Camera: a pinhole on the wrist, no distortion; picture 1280 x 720 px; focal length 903.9 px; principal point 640.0 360.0 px. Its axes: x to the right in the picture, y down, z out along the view. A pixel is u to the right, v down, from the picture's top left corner.
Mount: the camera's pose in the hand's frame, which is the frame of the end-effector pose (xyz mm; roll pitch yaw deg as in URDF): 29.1 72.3 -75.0 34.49 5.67 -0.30
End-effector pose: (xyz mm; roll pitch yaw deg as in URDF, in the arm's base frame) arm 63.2 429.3 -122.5 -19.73 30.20 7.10
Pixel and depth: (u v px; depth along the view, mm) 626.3 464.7 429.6
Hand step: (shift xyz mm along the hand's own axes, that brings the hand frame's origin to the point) 59.3 -130.1 306.0
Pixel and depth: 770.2 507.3 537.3
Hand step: 153.6 -160.4 407.4
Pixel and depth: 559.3 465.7 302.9
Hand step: 28.1 -70.0 196.1
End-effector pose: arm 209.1 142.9 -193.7 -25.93 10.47 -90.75
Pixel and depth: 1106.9 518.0 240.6
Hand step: 174.2 -30.0 133.8
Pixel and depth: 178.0 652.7 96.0
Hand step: -10.3 43.8 26.1
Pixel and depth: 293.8 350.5 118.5
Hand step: -6.8 4.4 26.0
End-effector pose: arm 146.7 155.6 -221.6 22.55 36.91 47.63
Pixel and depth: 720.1 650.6 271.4
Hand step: 79.6 -9.7 194.4
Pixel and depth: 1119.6 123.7 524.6
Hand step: 339.0 -339.4 250.5
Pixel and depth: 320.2 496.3 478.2
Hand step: -97.4 -138.4 374.6
